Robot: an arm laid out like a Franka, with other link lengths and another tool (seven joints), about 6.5 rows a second.
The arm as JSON. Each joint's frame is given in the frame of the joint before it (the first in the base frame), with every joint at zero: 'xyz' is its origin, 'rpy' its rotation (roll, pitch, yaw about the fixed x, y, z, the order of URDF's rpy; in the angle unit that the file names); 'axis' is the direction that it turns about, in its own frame. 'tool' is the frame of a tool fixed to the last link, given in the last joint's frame.
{
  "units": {
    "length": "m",
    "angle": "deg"
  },
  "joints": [
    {
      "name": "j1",
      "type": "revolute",
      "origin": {
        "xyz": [
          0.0,
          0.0,
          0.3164
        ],
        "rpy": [
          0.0,
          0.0,
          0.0
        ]
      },
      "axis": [
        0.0,
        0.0,
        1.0
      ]
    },
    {
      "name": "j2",
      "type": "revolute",
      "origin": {
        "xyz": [
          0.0,
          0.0,
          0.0
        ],
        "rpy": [
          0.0,
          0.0,
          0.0
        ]
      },
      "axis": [
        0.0,
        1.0,
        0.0
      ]
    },
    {
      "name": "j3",
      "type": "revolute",
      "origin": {
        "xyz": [
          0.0,
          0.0,
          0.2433
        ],
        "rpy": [
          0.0,
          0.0,
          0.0
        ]
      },
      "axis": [
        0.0,
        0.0,
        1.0
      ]
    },
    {
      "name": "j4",
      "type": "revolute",
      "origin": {
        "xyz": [
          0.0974,
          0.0,
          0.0
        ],
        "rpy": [
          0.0,
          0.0,
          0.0
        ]
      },
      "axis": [
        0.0,
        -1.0,
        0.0
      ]
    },
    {
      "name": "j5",
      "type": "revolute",
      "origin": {
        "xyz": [
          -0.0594,
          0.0,
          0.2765
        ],
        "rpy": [
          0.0,
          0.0,
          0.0
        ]
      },
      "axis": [
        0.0,
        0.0,
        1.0
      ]
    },
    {
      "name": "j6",
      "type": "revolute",
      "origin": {
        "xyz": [
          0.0,
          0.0,
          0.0
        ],
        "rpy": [
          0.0,
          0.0,
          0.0
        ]
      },
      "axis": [
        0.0,
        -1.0,
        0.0
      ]
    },
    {
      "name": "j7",
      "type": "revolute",
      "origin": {
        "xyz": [
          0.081,
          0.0,
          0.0
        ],
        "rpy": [
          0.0,
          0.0,
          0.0
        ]
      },
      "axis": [
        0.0,
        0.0,
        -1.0
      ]
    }
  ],
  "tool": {
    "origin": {
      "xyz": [
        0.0,
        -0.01,
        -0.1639
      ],
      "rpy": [
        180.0,
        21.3,
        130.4
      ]
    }
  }
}
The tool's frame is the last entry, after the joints.
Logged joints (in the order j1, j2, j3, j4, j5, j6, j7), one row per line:
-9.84 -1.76 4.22 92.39 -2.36 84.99 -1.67
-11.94 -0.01 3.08 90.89 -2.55 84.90 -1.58
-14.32 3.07 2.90 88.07 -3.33 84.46 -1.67
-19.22 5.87 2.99 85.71 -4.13 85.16 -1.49
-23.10 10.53 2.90 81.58 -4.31 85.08 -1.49
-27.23 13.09 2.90 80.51 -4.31 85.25 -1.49
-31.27 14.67 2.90 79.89 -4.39 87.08 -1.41
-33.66 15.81 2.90 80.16 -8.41 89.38 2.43
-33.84 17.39 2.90 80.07 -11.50 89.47 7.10
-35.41 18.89 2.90 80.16 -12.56 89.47 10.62
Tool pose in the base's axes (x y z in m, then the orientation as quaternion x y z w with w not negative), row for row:
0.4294 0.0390 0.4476 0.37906 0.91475 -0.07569 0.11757
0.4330 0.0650 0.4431 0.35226 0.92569 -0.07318 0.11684
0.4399 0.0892 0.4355 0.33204 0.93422 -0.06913 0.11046
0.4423 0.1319 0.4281 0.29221 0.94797 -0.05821 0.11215
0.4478 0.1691 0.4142 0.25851 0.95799 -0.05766 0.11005
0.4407 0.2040 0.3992 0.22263 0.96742 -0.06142 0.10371
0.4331 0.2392 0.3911 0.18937 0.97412 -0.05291 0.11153
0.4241 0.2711 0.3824 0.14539 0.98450 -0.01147 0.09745
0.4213 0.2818 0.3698 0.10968 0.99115 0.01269 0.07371
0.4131 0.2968 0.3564 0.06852 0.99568 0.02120 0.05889
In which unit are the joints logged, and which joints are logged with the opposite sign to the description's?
The joints are logged in degrees. Opposite sign: j1, j3, j4, j5, j7.
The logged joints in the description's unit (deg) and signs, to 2 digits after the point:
9.84 -1.76 -4.22 -92.39 2.36 84.99 1.67
11.94 -0.01 -3.08 -90.89 2.55 84.90 1.58
14.32 3.07 -2.90 -88.07 3.33 84.46 1.67
19.22 5.87 -2.99 -85.71 4.13 85.16 1.49
23.10 10.53 -2.90 -81.58 4.31 85.08 1.49
27.23 13.09 -2.90 -80.51 4.31 85.25 1.49
31.27 14.67 -2.90 -79.89 4.39 87.08 1.41
33.66 15.81 -2.90 -80.16 8.41 89.38 -2.43
33.84 17.39 -2.90 -80.07 11.50 89.47 -7.10
35.41 18.89 -2.90 -80.16 12.56 89.47 -10.62

